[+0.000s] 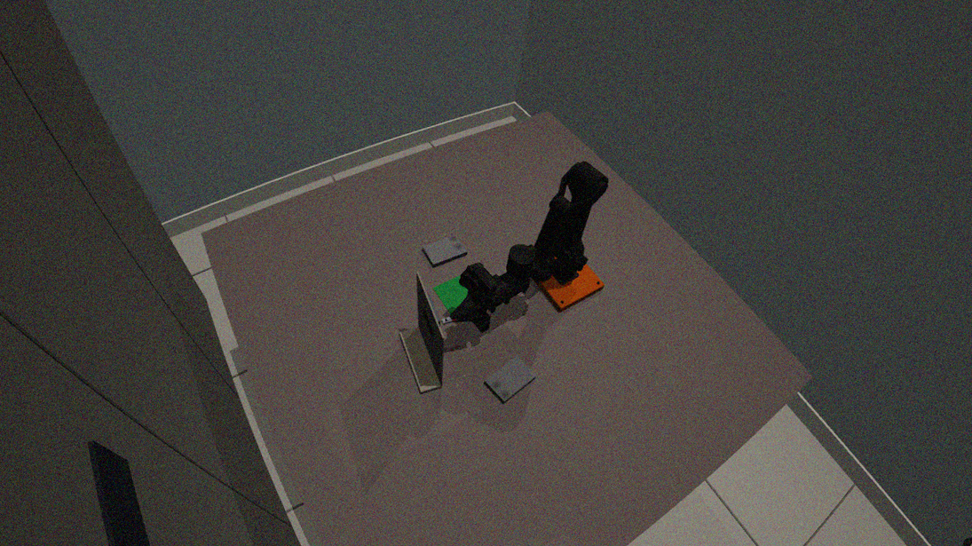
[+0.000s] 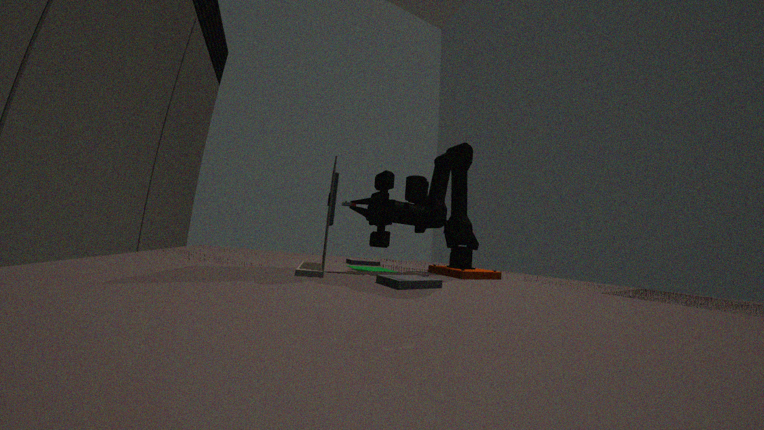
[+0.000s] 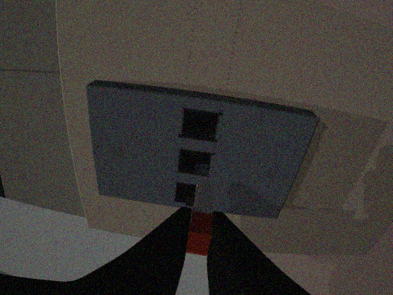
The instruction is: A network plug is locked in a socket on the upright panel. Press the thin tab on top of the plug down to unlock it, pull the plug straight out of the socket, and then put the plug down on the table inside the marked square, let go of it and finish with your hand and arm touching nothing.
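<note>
Right now the green marked square is 12 cm behind my gripper tip, 13 cm to the right of it and 16 cm below it. Round my gripper tip: upright panel: 5 cm ahead, 1 cm to the right, 5 cm below; then grey network plug: right at my gripper tip.
</note>
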